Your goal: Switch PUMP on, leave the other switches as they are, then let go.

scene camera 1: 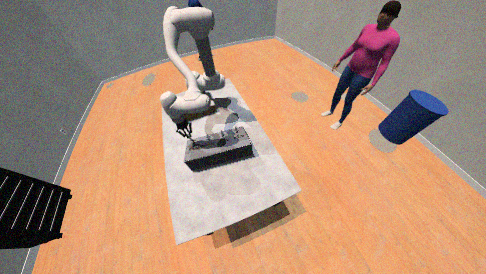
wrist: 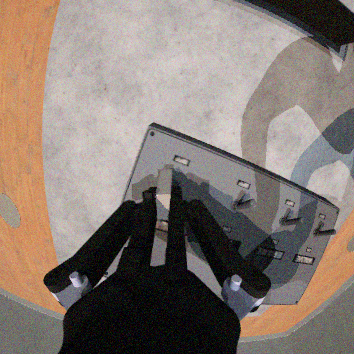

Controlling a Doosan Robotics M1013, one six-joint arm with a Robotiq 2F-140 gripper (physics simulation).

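Places are measured from the arm's base along level axes (x ahead, y left, z up), in millimetres.
Pixels of known places: gripper, fingertip midpoint: point(scene camera 1: 191, 139) point(wrist: 166, 179).
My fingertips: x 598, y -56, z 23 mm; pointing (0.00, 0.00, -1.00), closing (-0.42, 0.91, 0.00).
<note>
Behind a point stands the place of what it marks.
The grey switch box point(scene camera 1: 220, 159) {x 802, y 150, z -30 mm} point(wrist: 155, 150) {x 580, y -85, z -24 mm} sits on the table, with its panel facing up. In the wrist view three dark levers point(wrist: 243, 201) {x 589, y 74, z 13 mm} point(wrist: 290, 217) {x 585, y 194, z 9 mm} point(wrist: 325, 231) {x 580, y 313, z 13 mm} show on the panel's right half. The panel's left part is largely covered by my fingers, and a lever there cannot be made out. The lettering on the label plates is too blurred to read, so I cannot tell which switch is PUMP. My gripper point(scene camera 1: 192, 142) {x 598, y -56, z 23 mm} point(wrist: 166, 179) {x 598, y -56, z 23 mm} is shut and empty, low over the panel's left end. Whether it touches a lever is hidden.
The pale table point(scene camera 1: 195, 210) {x 1116, y -88, z -97 mm} point(wrist: 100, 75) {x 504, y -241, z -96 mm} carries the box. A long black object point(wrist: 310, 20) {x 219, y 77, z -80 mm} crosses the wrist view's top right. A person in a pink top point(scene camera 1: 372, 50) and a blue barrel point(scene camera 1: 407, 120) stand right of the table. A black slatted object point(scene camera 1: 32, 210) is at the left.
</note>
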